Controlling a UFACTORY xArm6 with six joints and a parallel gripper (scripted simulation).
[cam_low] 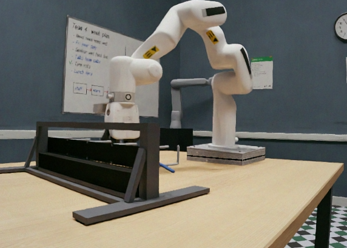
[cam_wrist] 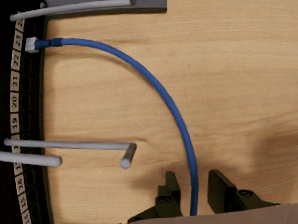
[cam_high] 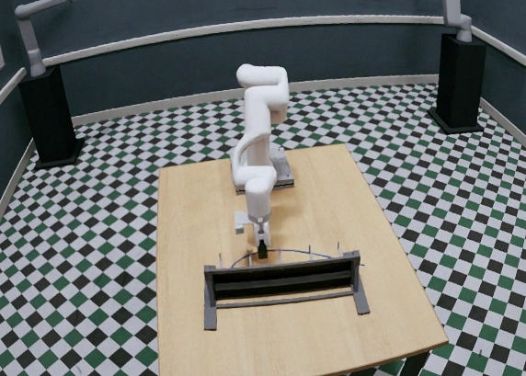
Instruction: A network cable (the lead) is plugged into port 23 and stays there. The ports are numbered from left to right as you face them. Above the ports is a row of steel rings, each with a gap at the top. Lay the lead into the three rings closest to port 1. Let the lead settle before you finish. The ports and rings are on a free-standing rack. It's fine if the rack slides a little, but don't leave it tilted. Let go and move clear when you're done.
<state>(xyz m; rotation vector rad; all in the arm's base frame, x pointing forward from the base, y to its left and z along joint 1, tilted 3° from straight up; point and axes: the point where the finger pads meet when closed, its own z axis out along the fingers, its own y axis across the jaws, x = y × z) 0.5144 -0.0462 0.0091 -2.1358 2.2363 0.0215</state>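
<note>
My gripper is now 170 mm short of the grey rack, 50 mm to the right of it and 20 mm below it.
</note>
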